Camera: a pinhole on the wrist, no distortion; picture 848 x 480 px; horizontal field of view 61.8 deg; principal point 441.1 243.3 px. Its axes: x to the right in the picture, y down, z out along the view. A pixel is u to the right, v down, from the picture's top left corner.
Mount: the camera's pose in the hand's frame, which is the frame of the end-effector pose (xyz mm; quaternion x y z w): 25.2 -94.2 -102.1 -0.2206 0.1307 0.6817 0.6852
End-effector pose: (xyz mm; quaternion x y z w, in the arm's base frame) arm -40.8 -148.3 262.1 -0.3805 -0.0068 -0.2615 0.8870
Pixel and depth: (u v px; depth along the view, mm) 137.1 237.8 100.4
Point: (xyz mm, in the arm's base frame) -68.4 -197.9 325.0
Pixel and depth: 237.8 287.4 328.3
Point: -41.0 11.3 427.5
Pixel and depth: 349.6 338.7 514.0
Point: -22.1 204.1 438.1
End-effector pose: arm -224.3 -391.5 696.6 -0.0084 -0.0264 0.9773 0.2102
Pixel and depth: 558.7 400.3 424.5
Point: -192.9 -604.2 908.7
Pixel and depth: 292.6 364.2 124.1
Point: -190.1 -344.4 715.4
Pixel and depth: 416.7 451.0 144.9
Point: -180.9 -379.4 719.3
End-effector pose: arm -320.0 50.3 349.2 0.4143 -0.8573 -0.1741 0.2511
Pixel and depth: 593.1 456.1 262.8
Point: -376.7 171.9 293.0
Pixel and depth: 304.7 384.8 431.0
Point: -455.5 192.4 90.2
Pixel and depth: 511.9 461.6 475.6
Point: -488.8 317.9 166.3
